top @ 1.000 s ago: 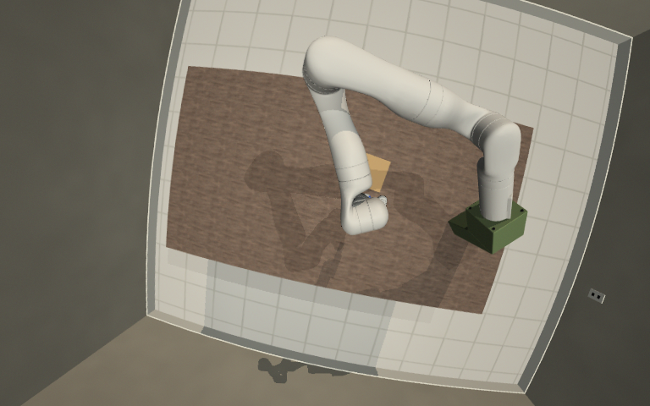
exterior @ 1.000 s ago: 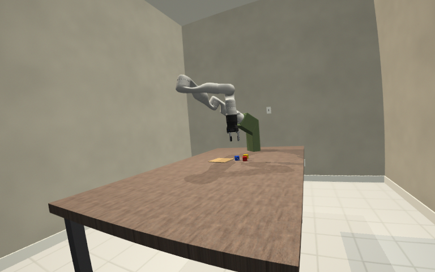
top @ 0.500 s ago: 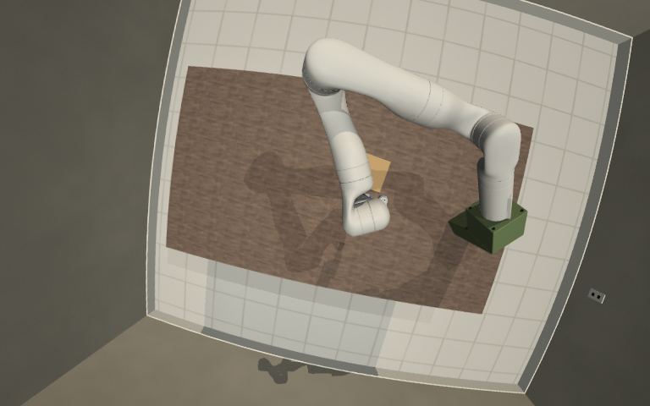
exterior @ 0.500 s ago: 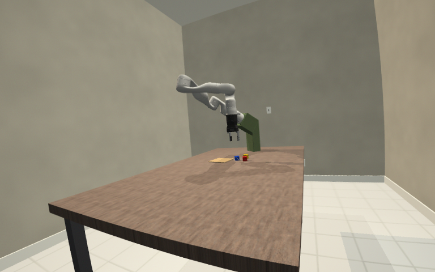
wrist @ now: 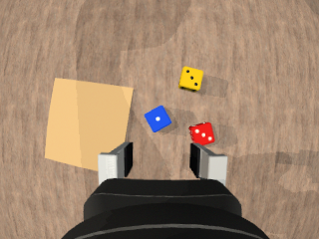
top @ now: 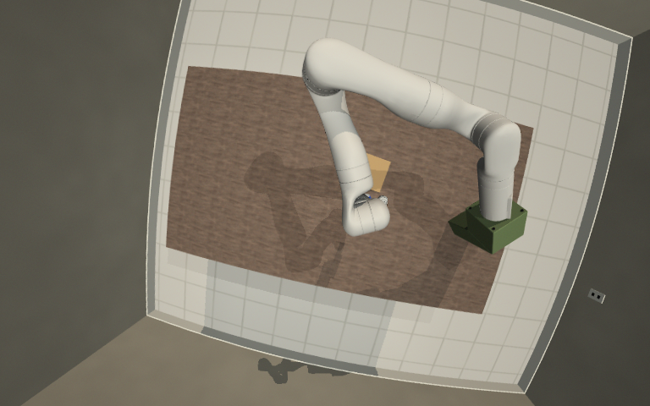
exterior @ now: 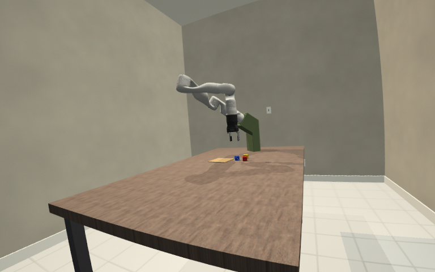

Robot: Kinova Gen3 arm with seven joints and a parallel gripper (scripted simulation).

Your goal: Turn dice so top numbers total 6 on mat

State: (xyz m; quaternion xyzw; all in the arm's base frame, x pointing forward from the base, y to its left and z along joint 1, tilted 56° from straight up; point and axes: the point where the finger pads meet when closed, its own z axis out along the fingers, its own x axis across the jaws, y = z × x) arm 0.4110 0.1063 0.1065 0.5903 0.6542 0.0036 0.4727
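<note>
Right now my hand is 30 mm past the blue die and 140 mm above it. Also, from my hand: yellow die: 80 mm behind, 60 mm to the left, 140 mm below; tan mat: 40 mm behind, 120 mm to the right, 160 mm below; red die: 60 mm to the left, 140 mm below.
</note>
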